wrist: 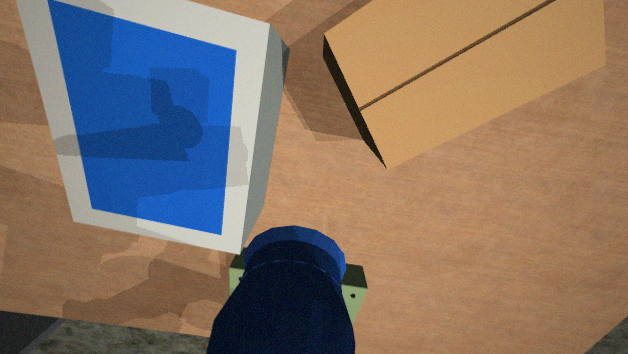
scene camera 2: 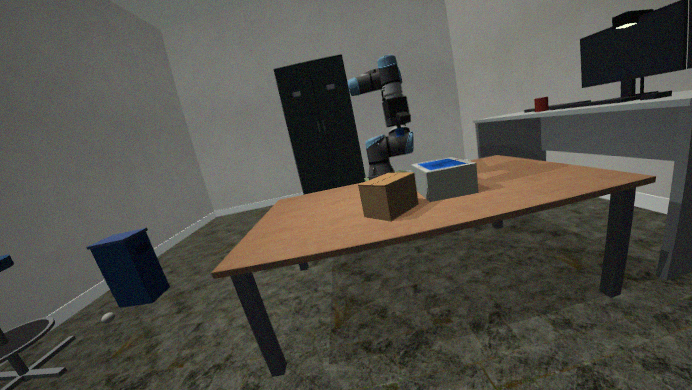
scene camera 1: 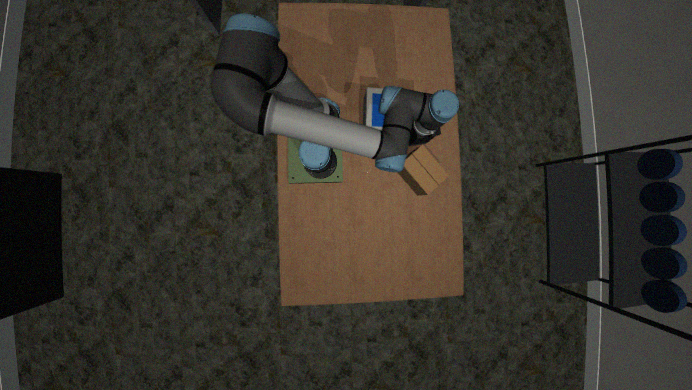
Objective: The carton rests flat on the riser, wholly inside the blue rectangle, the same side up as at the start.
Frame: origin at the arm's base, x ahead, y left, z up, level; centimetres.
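Seen in the pictures: hand, tool point: [wrist: 294, 266] [scene camera 2: 400, 136].
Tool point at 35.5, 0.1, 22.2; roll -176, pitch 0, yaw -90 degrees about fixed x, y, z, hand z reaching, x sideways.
Observation:
A point is followed by its place in that frame, as x, y, z.
The tan carton [scene camera 1: 426, 169] @(45.0, -11.7, 8.2) [scene camera 2: 402, 196] @(50.2, -8.7, 1.7) [wrist: 470, 75] @(42.7, -12.7, 8.3) rests flat on the table beside the riser, turned at an angle to it, with a seam along its top. The light grey riser [scene camera 1: 369, 111] @(24.7, 17.5, 7.3) [scene camera 2: 452, 185] @(48.0, 13.4, 0.3) [wrist: 251, 90] @(41.0, 5.8, 7.3) carries the blue rectangle [scene camera 1: 377, 111] @(28.2, 17.0, 7.4) [scene camera 2: 442, 164] @(38.4, 15.8, 7.3) [wrist: 145, 115] @(38.4, 16.2, 7.3) on its top; nothing rests on it, and shadows of the arm fall across it. Part of the riser is hidden by the arm in the top view. My suction cup [scene camera 2: 399, 132] [wrist: 295, 245] hangs above the table, apart from the carton, and holds nothing.
The arm's base stands on a green plate [scene camera 1: 298, 174] @(-10.9, -3.9, -0.7) [wrist: 358, 290] @(8.0, -8.8, 0.6) at one long side of the wooden table [scene camera 1: 370, 245] @(16.8, -42.3, -4.7) [scene camera 2: 300, 225] @(34.5, -47.9, -4.7). A desk [scene camera 2: 600, 127] with a monitor and a red cup [scene camera 2: 541, 104] stands beyond the table. A blue bin [scene camera 2: 127, 270] stands on the floor.

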